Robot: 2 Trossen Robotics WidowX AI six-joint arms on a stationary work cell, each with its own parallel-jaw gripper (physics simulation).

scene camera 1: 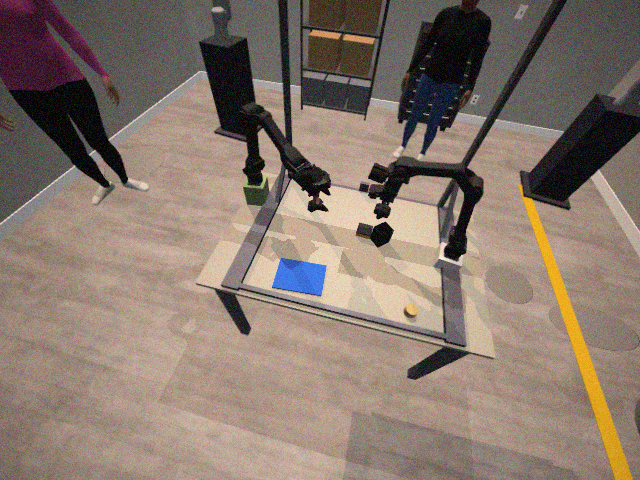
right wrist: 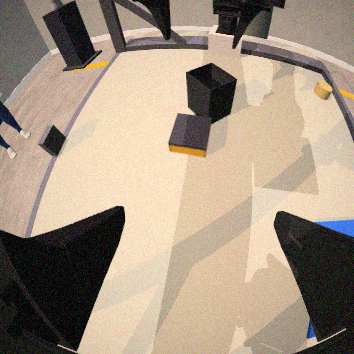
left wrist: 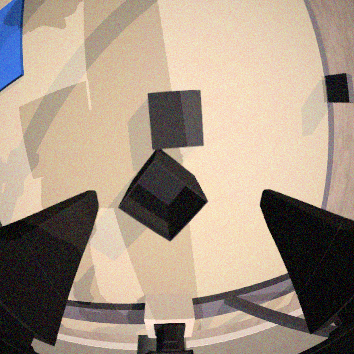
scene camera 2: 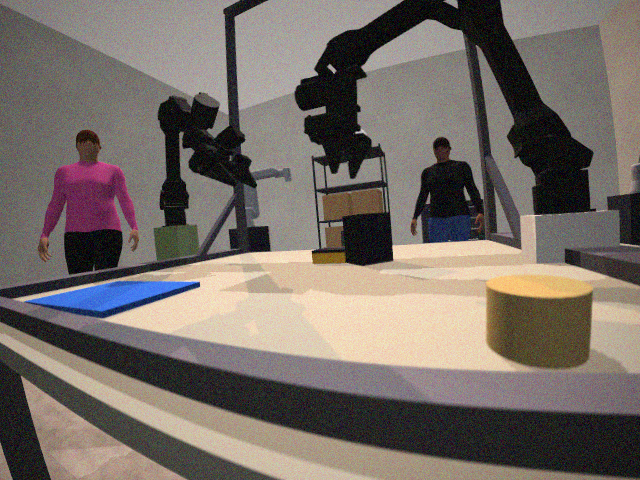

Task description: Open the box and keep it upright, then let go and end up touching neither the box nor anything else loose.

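Where they show: left gripper, fingertip midpoint: (right wrist: 199, 41) (left wrist: 181, 198) (scene camera 2: 344, 176); right gripper, fingertip midpoint: (scene camera 1: 328, 203) (right wrist: 203, 217) (scene camera 2: 246, 186); left arm's base at its link origin: (scene camera 1: 451, 253) (right wrist: 226, 30) (left wrist: 169, 329) (scene camera 2: 562, 213); right arm's base at its link origin: (scene camera 1: 255, 181).
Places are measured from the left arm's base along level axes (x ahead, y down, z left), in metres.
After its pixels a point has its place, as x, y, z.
Note:
The black box (scene camera 1: 382, 234) {0.313, 0.060, -0.030} (scene camera 2: 368, 238) {0.304, 0.019, 0.040} (left wrist: 185, 215) {0.297, -0.010, -0.019} (right wrist: 204, 100) {0.356, 0.008, 0.004} stands upright on the table with its top open. Its dark lid (scene camera 1: 364, 228) {0.406, 0.039, -0.011} (scene camera 2: 328, 256) {0.398, 0.053, 0.023} (left wrist: 167, 120) {0.400, 0.040, 0.001} (right wrist: 190, 131) {0.408, 0.040, -0.008}, with a yellow lower part, lies flat on the table close beside the box; whether they touch is hard to tell. My left gripper (scene camera 1: 382, 214) {0.361, -0.108, -0.004} (scene camera 2: 344, 173) {0.361, -0.108, -0.004} (left wrist: 181, 198) {0.361, -0.108, -0.004} (right wrist: 199, 41) {0.361, -0.108, -0.004} is open and empty, pointing down above the box and lid, clear of both. My right gripper (scene camera 1: 321, 208) {0.582, -0.118, 0.053} (scene camera 2: 253, 184) {0.582, -0.118, 0.053} (right wrist: 203, 217) {0.582, -0.118, 0.053} is open and empty, raised off to the left of the lid in both scene views.
A blue mat (scene camera 1: 299, 276) {0.590, 0.060, 0.350} (scene camera 2: 116, 296) {0.539, 0.059, 0.356} (left wrist: 9, 45) {0.572, 0.059, 0.293} lies at the front left. A yellow cylinder (scene camera 1: 411, 310) {0.114, 0.032, 0.323} (scene camera 2: 538, 321) {0.116, 0.044, 0.340} (right wrist: 323, 90) {0.136, 0.039, 0.307} stands at the front right. A small black block (scene camera 1: 364, 187) {0.489, 0.031, -0.290} (left wrist: 337, 88) {0.489, 0.033, -0.290} (right wrist: 52, 140) {0.496, 0.030, -0.290} is at the back edge. Frame posts rise at the table's rear.

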